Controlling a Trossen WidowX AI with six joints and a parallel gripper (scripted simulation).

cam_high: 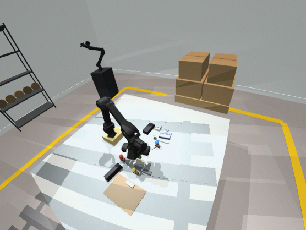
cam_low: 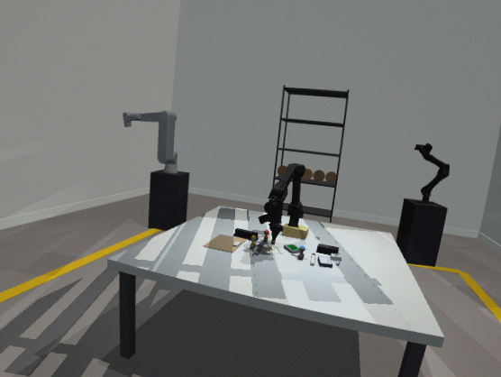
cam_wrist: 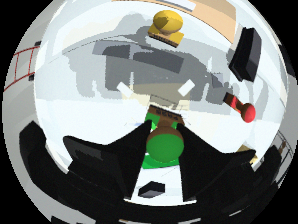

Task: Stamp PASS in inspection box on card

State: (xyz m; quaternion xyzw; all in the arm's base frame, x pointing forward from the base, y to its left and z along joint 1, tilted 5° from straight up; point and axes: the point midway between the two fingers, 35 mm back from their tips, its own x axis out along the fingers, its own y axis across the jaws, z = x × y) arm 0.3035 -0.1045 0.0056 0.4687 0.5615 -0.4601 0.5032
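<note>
Now: the white card 50 mm below my gripper tip and 10 mm ahead of it. Round my gripper tip: yellow-knobbed stamp: 100 mm to the right, 30 mm below, 20 mm ahead; grey bar: 70 mm to the right, 60 mm ahead, 50 mm below; green-knobbed stamp: right at my gripper tip.
</note>
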